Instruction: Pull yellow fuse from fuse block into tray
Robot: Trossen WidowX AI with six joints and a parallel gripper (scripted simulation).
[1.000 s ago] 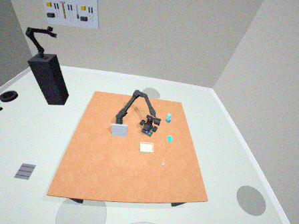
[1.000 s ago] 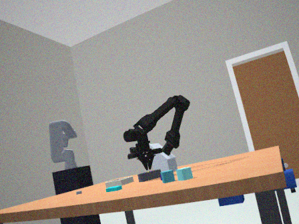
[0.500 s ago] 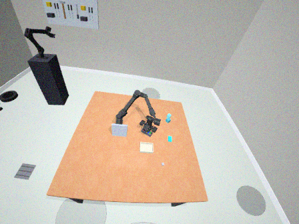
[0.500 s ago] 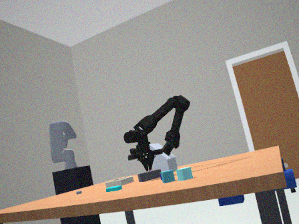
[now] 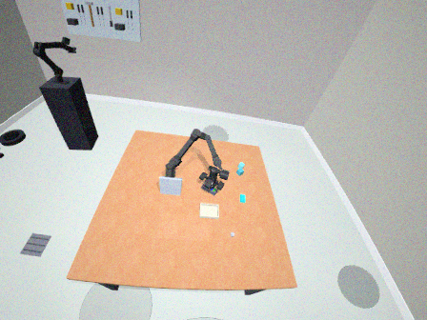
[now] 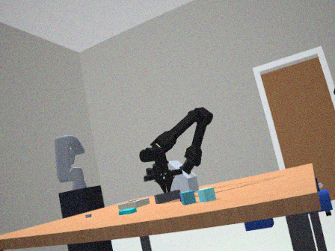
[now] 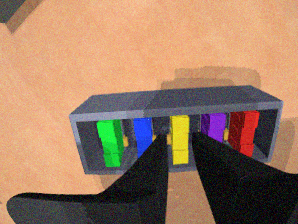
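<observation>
Now: the yellow fuse 1 cm below my gripper tip. The rest, counted from my gripper tip: blue fuse (2 cm ahead, 1 cm to the right, 1 cm below); purple fuse (2 cm behind, 1 cm to the left, 1 cm below); green fuse (3 cm ahead, 2 cm to the right, 1 cm below).
</observation>
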